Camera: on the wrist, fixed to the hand. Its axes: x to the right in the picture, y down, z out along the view.
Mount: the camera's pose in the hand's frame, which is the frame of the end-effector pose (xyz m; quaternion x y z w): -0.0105 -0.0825 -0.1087 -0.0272 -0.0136 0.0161 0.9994
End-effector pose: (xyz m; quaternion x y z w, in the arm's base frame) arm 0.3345 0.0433 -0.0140 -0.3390 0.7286 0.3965 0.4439
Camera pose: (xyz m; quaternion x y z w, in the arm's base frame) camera 0.3672 -0.0883 0.0045 -0.3337 0.7168 0.4278 0.4379
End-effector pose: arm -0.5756 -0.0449 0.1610 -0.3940 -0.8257 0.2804 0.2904
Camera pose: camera -0.5342 -0.0719 0.2886 -0.4112 -0.8305 0.2678 0.2638
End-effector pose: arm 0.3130 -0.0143 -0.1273 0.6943 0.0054 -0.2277 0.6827
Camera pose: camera 0.3109 0.0978 -0.2058 0.6723 -0.0089 -0.2259 0.7049
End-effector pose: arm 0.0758 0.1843 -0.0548 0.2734 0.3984 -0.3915 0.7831
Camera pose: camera -0.0413 0.2240 -0.1135 0.2530 0.3938 -0.3715 0.8018
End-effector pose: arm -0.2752 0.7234 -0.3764 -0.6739 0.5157 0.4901 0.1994
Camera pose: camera -0.1522 0.6766 -0.3390 -0.6639 0.5102 0.5162 0.1801
